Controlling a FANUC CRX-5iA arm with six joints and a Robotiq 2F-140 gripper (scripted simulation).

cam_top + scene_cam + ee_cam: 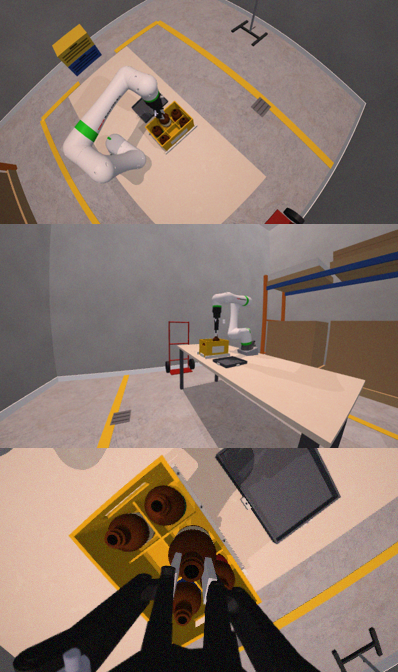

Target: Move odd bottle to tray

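Right now my hand is 90 mm above the brown bottle. The rest, counted from my hand: yellow crate 10 mm behind, 40 mm to the right, 170 mm below; then dark tray 30 mm ahead, 240 mm to the left, 240 mm below.
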